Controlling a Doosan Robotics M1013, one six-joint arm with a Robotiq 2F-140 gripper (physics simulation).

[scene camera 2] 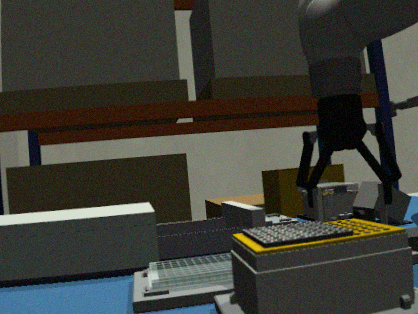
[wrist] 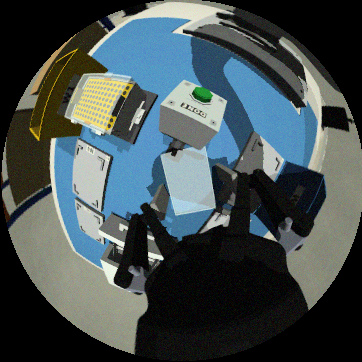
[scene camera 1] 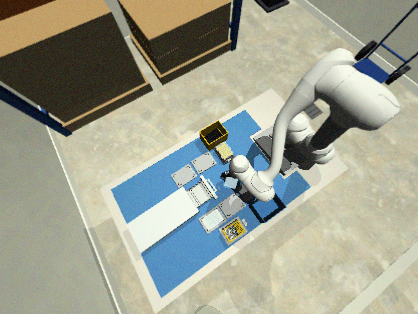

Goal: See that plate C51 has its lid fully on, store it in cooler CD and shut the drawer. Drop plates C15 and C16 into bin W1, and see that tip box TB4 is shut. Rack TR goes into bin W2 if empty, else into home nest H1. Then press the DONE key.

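Frame: origin at the arm's base, x back, y right, z up, level; millimetres.
Seen in the pictures: gripper, fingertip midpoint: [wrist: 190,180] [scene camera 1: 232,179].
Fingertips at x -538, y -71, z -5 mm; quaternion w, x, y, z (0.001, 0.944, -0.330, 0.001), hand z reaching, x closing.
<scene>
Offsets run from my fingertips to a thing's top centre. "spot": to the spot under its first point. Level surfaces: height alone.
My gripper [scene camera 1: 226,176] [scene camera 2: 348,199] [wrist: 190,180] is open and empty. It hangs low over a clear flat lid {dx -5, dy +1, dz +12 mm} [scene camera 1: 231,182] [wrist: 187,180] that lies on the blue mat {dz -15 mm} [scene camera 1: 151,189], one finger on each side of the lid. The grey DONE box {dx +97, dy +58, dz +69 mm} [wrist: 190,116] with its green key {dx +119, dy +60, dz +60 mm} [wrist: 201,93] stands just beyond the lid. A clear well plate {dx -269, dy -171, dz +11 mm} [scene camera 1: 212,219] [scene camera 2: 192,270] sits on a nest. The white cooler [scene camera 1: 161,217] [scene camera 2: 74,236] has its drawer {spot: dx -246, dy +31, dz -1 mm} [scene camera 1: 201,192] pulled out. The yellow-topped rack {dx -185, dy -301, dz +62 mm} [scene camera 1: 233,230] [scene camera 2: 297,233] carries grey tips. The tip box {dx +57, dy +211, dz +62 mm} [scene camera 1: 224,152] [wrist: 101,101] stands by the yellow bin {dx +57, dy +377, dz +18 mm} [scene camera 1: 213,135] [wrist: 47,101].
A navy bin {dx +92, dy -283, dz +105 mm} [scene camera 1: 268,207] [wrist: 297,192] stands close to the arm's wrist. Grey nests {spot: dx -122, dy +224, dz -3 mm} [scene camera 1: 203,162] {spot: dx -303, dy +210, dz -3 mm} [scene camera 1: 183,175] [wrist: 91,168] lie on the mat. The robot base [scene camera 1: 304,145] stands at the mat's right end. Brown crates [scene camera 1: 67,67] on shelving stand beyond.
</scene>
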